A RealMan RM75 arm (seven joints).
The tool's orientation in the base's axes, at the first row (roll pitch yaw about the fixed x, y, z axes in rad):
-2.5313 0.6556 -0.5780
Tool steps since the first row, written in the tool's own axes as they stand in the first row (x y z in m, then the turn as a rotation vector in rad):
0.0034 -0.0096 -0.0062 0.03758 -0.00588 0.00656
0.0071 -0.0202 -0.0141 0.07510 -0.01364 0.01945
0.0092 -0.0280 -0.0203 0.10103 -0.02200 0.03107
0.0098 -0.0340 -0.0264 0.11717 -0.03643 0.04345
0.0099 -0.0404 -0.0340 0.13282 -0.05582 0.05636
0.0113 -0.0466 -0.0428 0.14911 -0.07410 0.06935
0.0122 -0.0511 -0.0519 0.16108 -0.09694 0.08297
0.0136 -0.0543 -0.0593 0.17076 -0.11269 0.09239
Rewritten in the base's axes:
0.0100 -0.0014 0.0063 0.02861 -0.00842 -0.02450
0.0212 -0.0037 0.0140 0.05791 -0.01112 -0.05222
0.0290 -0.0054 0.0203 0.08009 -0.00946 -0.07178
0.0345 -0.0073 0.0266 0.10019 0.00002 -0.08311
0.0401 -0.0099 0.0344 0.12357 0.01257 -0.09222
0.0465 -0.0140 0.0421 0.14655 0.02436 -0.10229
0.0514 -0.0190 0.0495 0.16998 0.04074 -0.10806
0.0555 -0.0236 0.0549 0.18707 0.05145 -0.11292

